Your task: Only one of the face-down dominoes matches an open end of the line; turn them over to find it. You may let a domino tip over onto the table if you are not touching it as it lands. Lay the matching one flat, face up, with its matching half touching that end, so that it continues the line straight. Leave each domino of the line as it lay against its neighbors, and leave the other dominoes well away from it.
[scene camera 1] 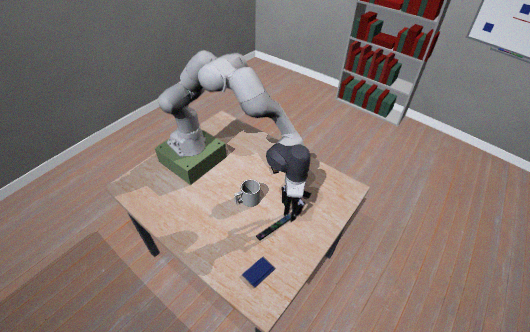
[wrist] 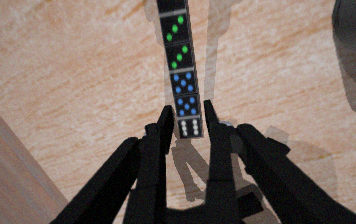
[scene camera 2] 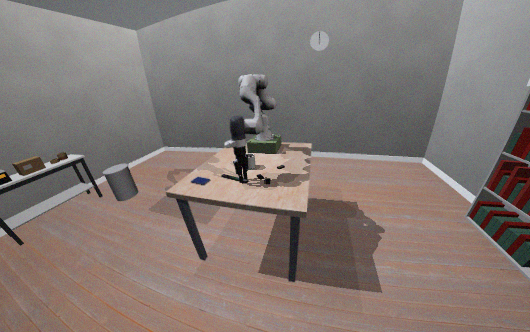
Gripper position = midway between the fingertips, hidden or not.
Note:
In view: the gripper (wrist: 188, 113) and a black domino (wrist: 187, 107).

